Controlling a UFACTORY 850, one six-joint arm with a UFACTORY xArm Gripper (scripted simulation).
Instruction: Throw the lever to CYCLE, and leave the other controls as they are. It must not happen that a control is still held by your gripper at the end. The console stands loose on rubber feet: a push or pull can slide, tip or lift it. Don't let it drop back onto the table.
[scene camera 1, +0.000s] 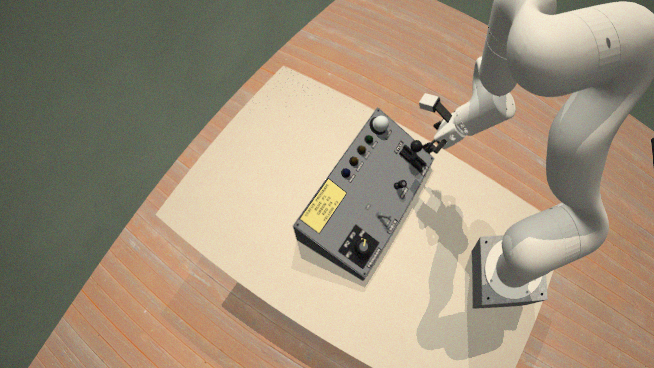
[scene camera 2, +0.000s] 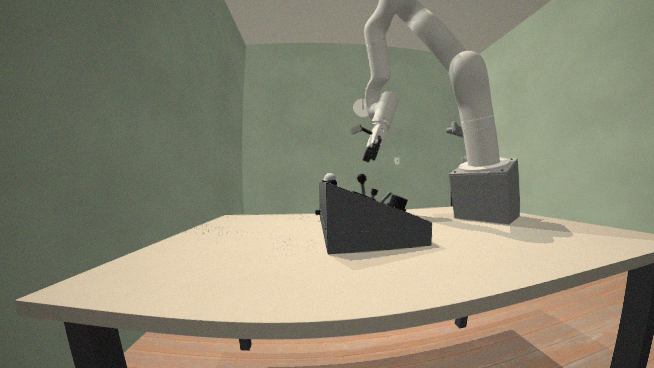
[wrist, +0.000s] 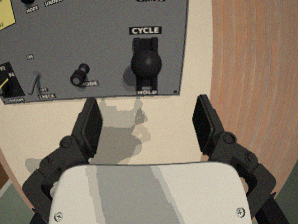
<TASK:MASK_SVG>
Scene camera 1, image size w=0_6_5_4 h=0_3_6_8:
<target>gripper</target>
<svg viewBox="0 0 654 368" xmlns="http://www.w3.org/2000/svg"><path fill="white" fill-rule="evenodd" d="M425 93L419 102L420 109L434 113L437 111L443 119L433 125L437 130L434 140L431 143L428 142L422 145L422 148L428 154L432 153L431 151L437 154L442 147L447 149L461 141L466 135L464 135L455 122L455 111L451 114L440 102L440 97Z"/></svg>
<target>grey console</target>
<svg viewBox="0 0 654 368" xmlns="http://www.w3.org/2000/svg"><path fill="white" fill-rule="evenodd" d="M378 107L293 224L296 240L362 281L365 280L393 235L435 159L430 153L425 152L419 140L414 140Z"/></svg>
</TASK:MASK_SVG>
